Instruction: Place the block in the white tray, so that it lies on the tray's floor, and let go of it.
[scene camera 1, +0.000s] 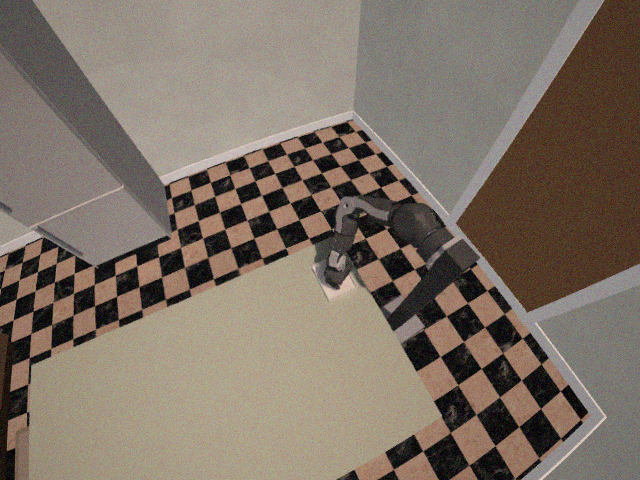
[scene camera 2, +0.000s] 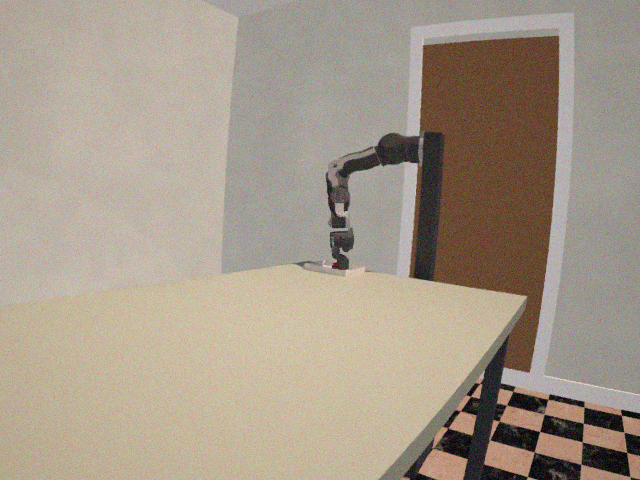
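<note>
The white tray (scene camera 1: 339, 295) (scene camera 2: 356, 271) lies on the table near its far corner, by the arm's base. My gripper (scene camera 1: 333, 285) (scene camera 2: 339, 266) points down into the tray and is shut on the red block. The red block (scene camera 2: 335, 265) shows in scene camera 2 as a small patch between the fingertips, low behind the tray's near wall. The wall hides its underside, so I cannot tell whether it touches the tray's floor. In scene camera 1 the gripper hides the block.
The table (scene camera 1: 222, 361) (scene camera 2: 248, 351) stretches from the tray toward the cameras. The arm's dark post (scene camera 1: 426, 291) (scene camera 2: 430, 206) stands beside the table edge. A grey cabinet (scene camera 1: 103, 222) stands on the checkered floor, and a brown door (scene camera 2: 485, 180) is behind the arm.
</note>
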